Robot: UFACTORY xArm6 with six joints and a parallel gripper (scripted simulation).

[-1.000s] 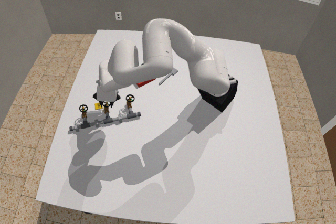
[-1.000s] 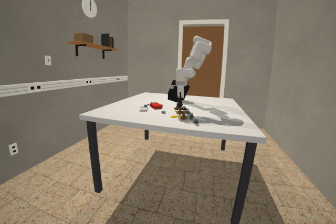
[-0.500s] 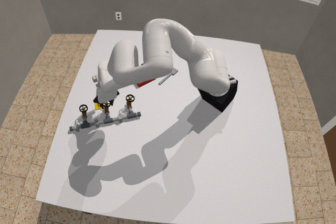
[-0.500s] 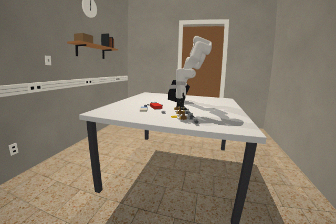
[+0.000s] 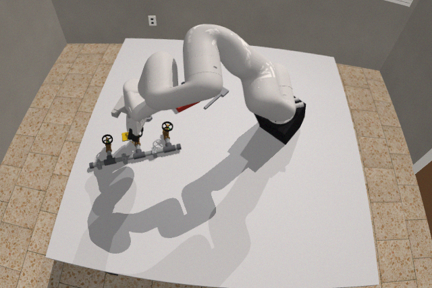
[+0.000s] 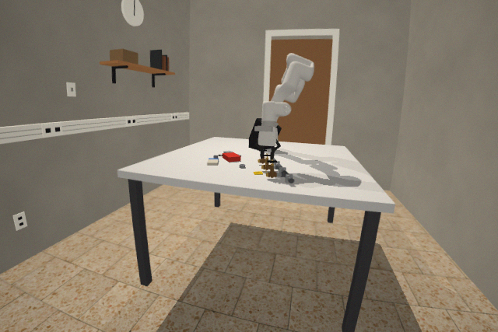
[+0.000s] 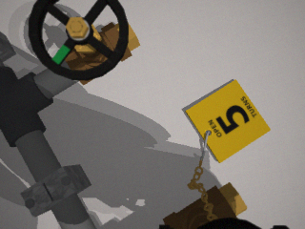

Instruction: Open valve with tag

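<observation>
Right now my hand is 80 mm above the yellow tag, 60 mm short of it and 30 mm to the left of it. Also, from my hand: red box: 230 mm to the right, 200 mm behind, 70 mm below; then grey nut: 140 mm to the right, 80 mm below, 30 mm behind; then blue block: 320 mm to the right, 80 mm below, 80 mm behind.
</observation>
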